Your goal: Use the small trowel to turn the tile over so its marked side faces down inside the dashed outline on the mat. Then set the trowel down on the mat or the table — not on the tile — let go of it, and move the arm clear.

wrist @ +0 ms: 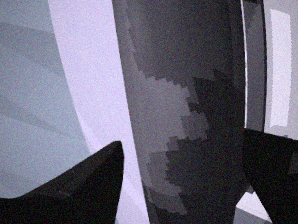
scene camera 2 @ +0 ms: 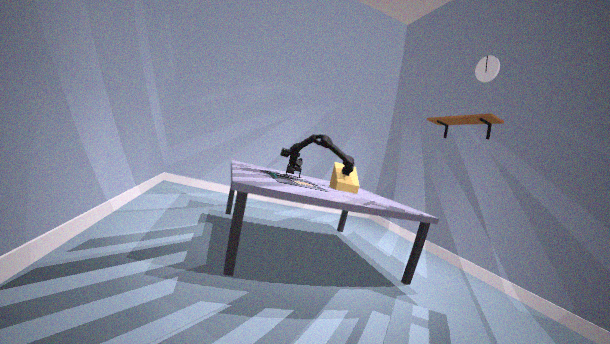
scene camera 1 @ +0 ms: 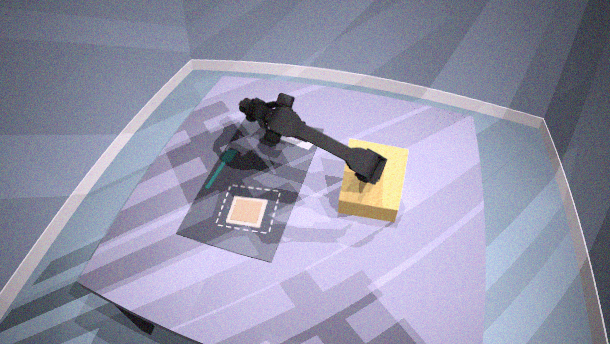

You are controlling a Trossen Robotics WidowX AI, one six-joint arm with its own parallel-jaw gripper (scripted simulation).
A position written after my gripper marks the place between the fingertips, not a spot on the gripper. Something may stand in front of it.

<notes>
My gripper (wrist: 176,142) is open and holds nothing. Also in view: a tile (scene camera 1: 245,211) and a grey mat (scene camera 1: 259,163).
The wrist view misses the tile: it is out of frame.
</notes>
